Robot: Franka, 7 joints.
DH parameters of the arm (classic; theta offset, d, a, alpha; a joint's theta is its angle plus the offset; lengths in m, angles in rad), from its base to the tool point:
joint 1: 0 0.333 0 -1.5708
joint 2: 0 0 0 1.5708
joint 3: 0 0.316 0.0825 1.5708
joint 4: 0 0 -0.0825 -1.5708
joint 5: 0 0.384 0 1.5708
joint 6: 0 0 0.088 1.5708
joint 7: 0 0.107 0 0
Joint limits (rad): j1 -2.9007..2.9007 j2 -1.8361..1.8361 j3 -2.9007..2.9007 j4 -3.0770..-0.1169 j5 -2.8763..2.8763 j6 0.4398..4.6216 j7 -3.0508..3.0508
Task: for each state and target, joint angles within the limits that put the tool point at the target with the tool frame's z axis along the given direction. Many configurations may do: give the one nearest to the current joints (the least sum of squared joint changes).
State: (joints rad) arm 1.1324 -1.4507 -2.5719 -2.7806 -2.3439 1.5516 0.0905
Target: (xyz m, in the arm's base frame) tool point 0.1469 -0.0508 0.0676 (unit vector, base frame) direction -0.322 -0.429 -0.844
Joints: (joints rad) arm 1.0066 -1.2166 -2.2125 -3.0770 -2.1792 1.3971 0.0905
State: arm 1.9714 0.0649 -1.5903 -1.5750 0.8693 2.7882 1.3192
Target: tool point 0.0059 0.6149 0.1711 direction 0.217 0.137 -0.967
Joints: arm 2.3833 0.8474 -0.8235 -1.9659 0.7106 2.6080 1.3192
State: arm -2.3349 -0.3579 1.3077 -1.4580 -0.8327 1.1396 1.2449
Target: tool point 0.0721 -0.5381 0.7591 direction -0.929 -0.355 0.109
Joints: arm -2.5448 -0.2092 1.1258 -1.6209 -1.4850 1.7879 1.2449
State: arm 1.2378 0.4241 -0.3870 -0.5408 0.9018 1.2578 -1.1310
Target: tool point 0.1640 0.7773 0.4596 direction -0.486 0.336 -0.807
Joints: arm 1.4406 0.9312 -0.3581 -0.6799 0.9025 1.7257 -1.1310
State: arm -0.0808 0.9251 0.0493 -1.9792 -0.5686 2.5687 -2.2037
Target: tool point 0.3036 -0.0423 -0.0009 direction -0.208 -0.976 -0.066
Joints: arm 0.4106 0.8516 -0.1996 -2.4113 -1.0958 1.8209 -2.2037
